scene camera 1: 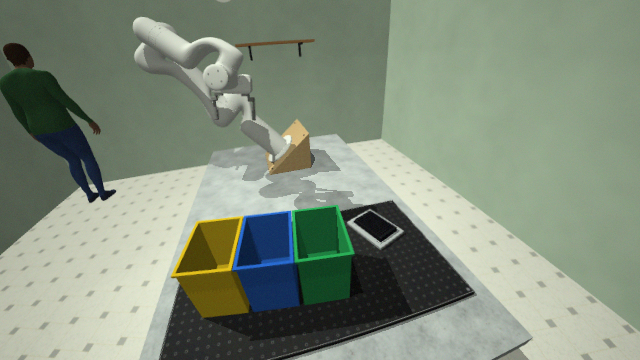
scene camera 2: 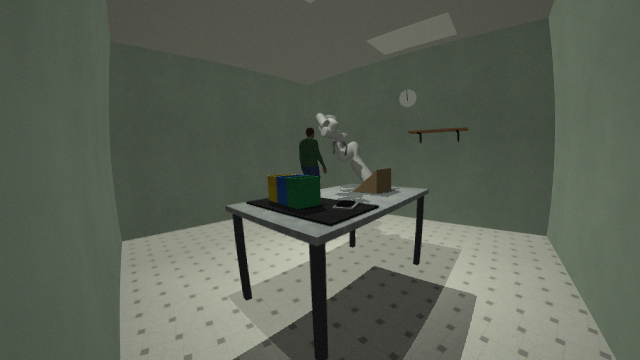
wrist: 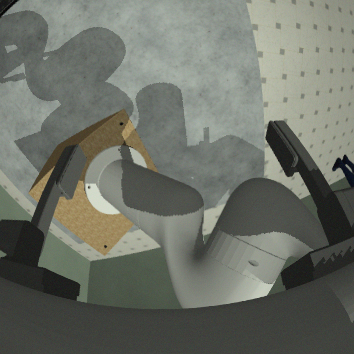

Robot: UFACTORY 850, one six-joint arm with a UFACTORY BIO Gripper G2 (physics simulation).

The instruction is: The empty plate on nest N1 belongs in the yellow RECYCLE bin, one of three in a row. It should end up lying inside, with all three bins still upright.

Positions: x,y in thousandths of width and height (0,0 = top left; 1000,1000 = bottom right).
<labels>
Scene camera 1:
yellow recycle bin: 320,751
green bin: 504,693
blue bin: 413,726
black plate: 593,635
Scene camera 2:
green bin: 473,532
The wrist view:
gripper: 484,386
</labels>
